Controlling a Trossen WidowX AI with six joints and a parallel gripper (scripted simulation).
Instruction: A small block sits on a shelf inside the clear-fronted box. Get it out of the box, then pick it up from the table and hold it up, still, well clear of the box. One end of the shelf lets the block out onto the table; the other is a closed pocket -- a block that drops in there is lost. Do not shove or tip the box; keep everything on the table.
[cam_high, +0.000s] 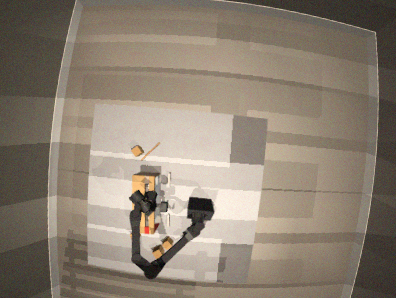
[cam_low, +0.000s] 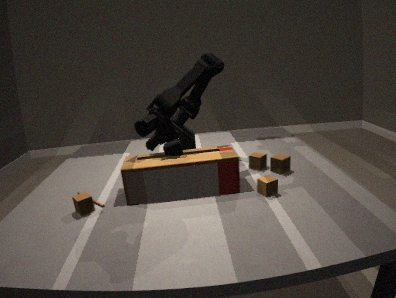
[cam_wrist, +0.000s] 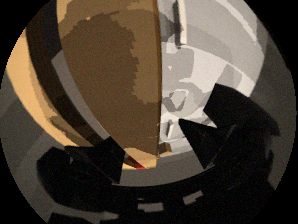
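Now: the box 40 mm ahead of my gripper tip and 20 mm below it.
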